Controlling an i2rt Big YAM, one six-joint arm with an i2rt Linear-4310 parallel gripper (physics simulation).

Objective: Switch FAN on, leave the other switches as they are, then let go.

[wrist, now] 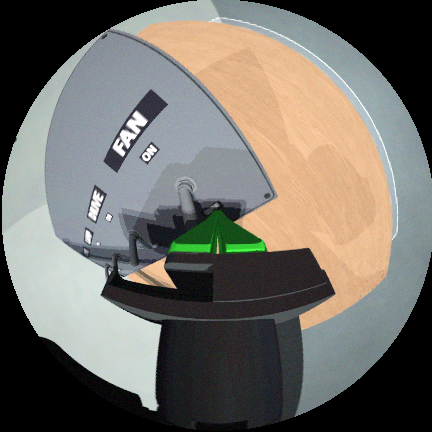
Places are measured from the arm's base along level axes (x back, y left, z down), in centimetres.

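Pixels of known places: gripper, fingertip midpoint: (217, 214).
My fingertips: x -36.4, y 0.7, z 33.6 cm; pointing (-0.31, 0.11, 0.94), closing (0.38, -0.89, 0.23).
Note:
For each thing: its top centre in the pictures, then the offset to it from my fingertips. Level surfaces: height alone.
- FAN lever at its top centre: (176, 213) dx -2.3, dy +1.1, dz -4.5 cm
- second switch lever at its top centre: (124, 256) dx +0.3, dy +12.8, dz -4.5 cm
- DRIVE label at its top centre: (91, 208) dx -7.7, dy +14.6, dz -4.7 cm
- wooden table top at its surface level: dz +8.6 cm
The grey switch panel (90, 130) fills the left of the wrist view. Its FAN label (131, 131) and the small ON label (149, 153) lie above the FAN lever (187, 201). The FAN lever leans down the panel, away from the ON label. The OFF label is mostly hidden behind the fingertips. My gripper (217, 214) is shut and empty, with its green fingertips just right of the lever's lower end. Whether they touch the lever I cannot tell. The FAN lever's tip is close to the left finger's edge.
A second switch lever (133, 248) stands left of the gripper, below the DRIVE label (96, 205). Smaller levers (115, 262) stand farther left, near the panel's lower edge. The wooden table top (320, 125) extends right of the panel. Shadows fall over the panel's lower part.

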